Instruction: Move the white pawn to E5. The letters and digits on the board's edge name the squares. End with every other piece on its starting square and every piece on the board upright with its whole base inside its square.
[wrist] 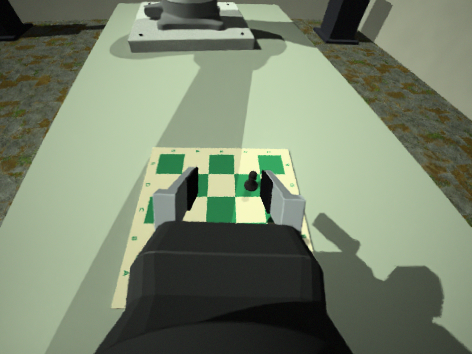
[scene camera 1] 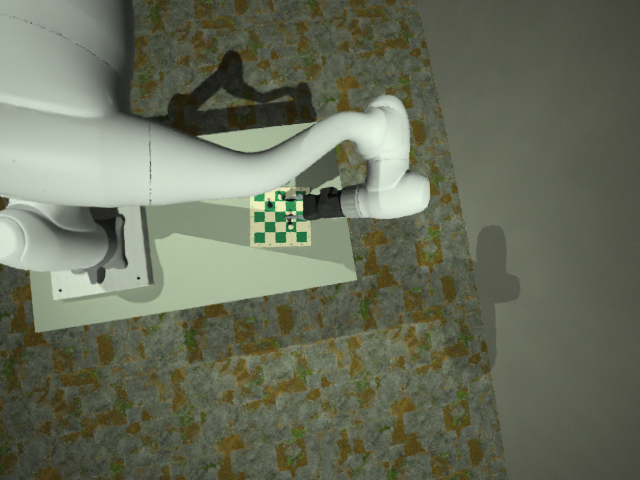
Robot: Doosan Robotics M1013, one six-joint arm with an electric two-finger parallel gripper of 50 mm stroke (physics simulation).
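Frame: origin at the arm's base, x ahead, y left, z up, level; centimetres.
Seen in the pictures: gripper, fingertip midpoint: [wrist: 229, 181] [scene camera 1: 286, 208]; arm's base, link origin: [wrist: 191, 19] [scene camera 1: 99, 245].
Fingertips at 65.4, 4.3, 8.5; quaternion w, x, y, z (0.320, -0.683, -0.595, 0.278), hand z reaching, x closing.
Pixels of each thing's top centre, then the offset from my fingertips to it, as dx, dy, dz. "*": a spot on its surface instead. Level surfaces: height alone.
- chessboard, surface spot: [wrist: 120, 298] [scene camera 1: 308, 243] * +6.0, -11.5, -10.8
- white piece, top centre: [scene camera 1: 290, 225] +0.3, -4.5, -6.4
- whitish piece, top centre: [scene camera 1: 279, 195] -2.4, +6.8, -7.6
- black piece, top centre: [wrist: 253, 172] [scene camera 1: 268, 203] -6.4, +4.1, -7.6
- pale green table, surface height: dz -11.4
The chessboard [scene camera 1: 309, 241] [wrist: 120, 298] lies flat on the table. A white piece [scene camera 1: 290, 226] stands around B4 and another whitish piece [scene camera 1: 280, 195] around C1; both are too small to tell which is the pawn, and neither shows in the wrist view. A black piece [scene camera 1: 269, 204] [wrist: 251, 182] stands upright on D2. A dark piece around B3 is partly hidden by the lower finger in the scene view. E5 [scene camera 1: 259, 237] [wrist: 170, 164] is bare. My gripper [scene camera 1: 287, 207] [wrist: 229, 181] is open and empty, strongly tilted, its fingers reaching over the board's A and B side.
The pale green table [scene camera 1: 222, 281] [wrist: 100, 110] carries the robot's base plate [scene camera 1: 103, 287] [wrist: 190, 45], beyond the E edge. The arm [scene camera 1: 206, 170] passes over the table beside the board. Dark stands [wrist: 342, 22] [wrist: 9, 22] are behind the table. Arm shadows cross table and board.
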